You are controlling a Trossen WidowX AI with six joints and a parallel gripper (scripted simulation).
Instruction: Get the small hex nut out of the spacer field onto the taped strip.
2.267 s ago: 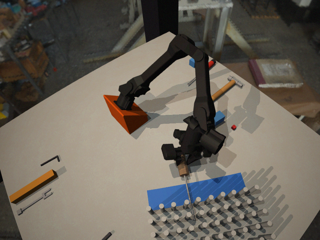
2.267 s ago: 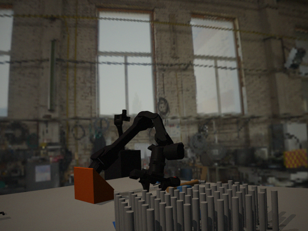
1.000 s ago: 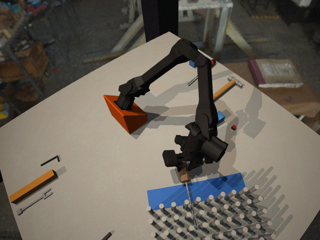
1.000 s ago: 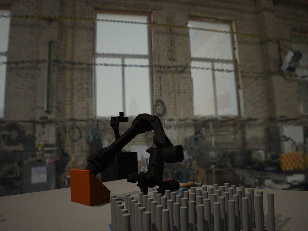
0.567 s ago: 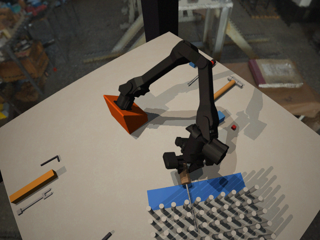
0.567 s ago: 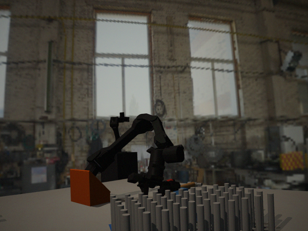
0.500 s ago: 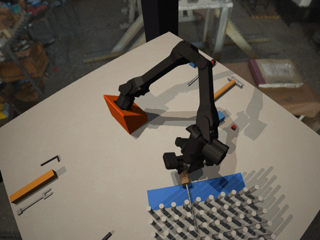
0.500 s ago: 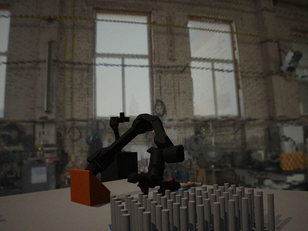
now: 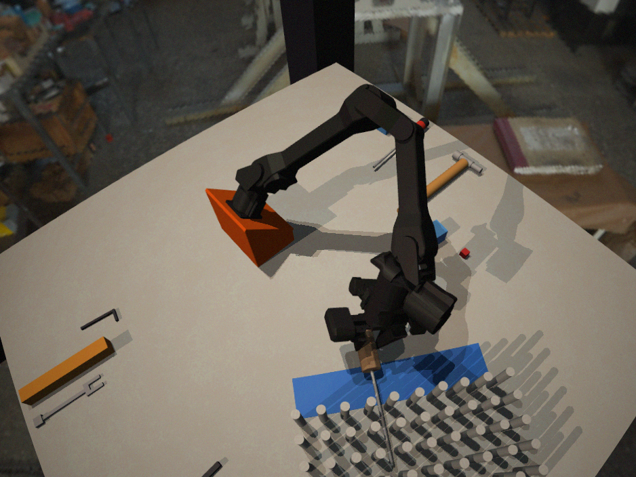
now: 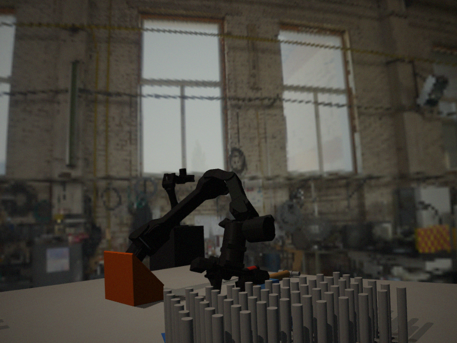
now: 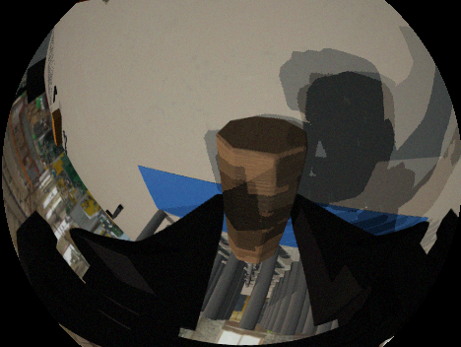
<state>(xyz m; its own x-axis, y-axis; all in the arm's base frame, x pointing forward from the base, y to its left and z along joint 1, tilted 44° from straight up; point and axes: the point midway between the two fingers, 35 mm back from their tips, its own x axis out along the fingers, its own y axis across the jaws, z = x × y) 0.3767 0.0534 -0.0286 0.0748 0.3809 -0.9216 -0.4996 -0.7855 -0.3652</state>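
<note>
My gripper tip is now 8 cm short of the blue taped strip and 3 cm above it. Round my gripper tip: L-shaped key: 44 cm behind, 39 cm to the right, 3 cm below; grey wrench: 55 cm to the right, 32 cm behind, 3 cm below; small red cube: 33 cm to the left, 3 cm below, 1 cm behind.
</note>
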